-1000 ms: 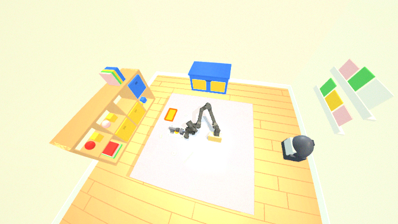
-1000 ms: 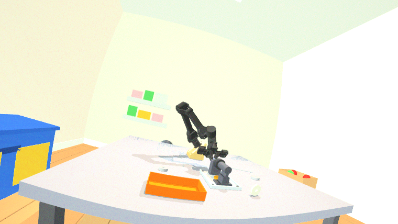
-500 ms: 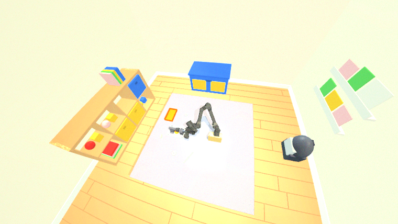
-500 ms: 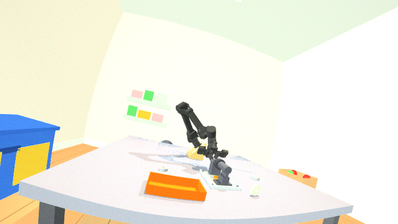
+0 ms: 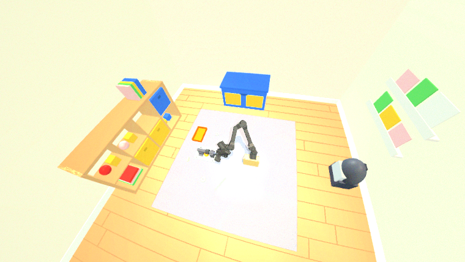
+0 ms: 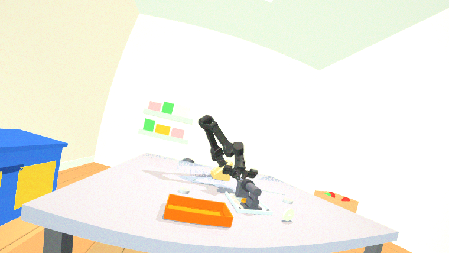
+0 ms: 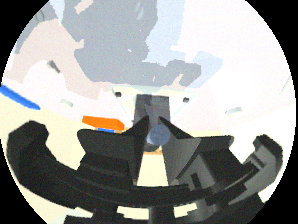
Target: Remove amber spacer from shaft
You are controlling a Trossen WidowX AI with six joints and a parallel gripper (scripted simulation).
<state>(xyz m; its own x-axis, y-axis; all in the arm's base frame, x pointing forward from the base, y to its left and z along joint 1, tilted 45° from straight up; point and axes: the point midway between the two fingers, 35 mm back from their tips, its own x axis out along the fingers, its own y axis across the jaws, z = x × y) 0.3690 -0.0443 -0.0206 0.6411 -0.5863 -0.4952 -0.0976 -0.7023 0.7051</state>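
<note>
Right now my gripper tip is 11 cm short of the amber spacer, 4 cm above it and 1 cm to the left of it. The rest, counted from my gripper tip: orange tray (27 cm ahead, 26 cm to the right, 5 cm below); then grey shaft fixture (12 cm ahead, 1 cm to the right, 1 cm below).
</note>
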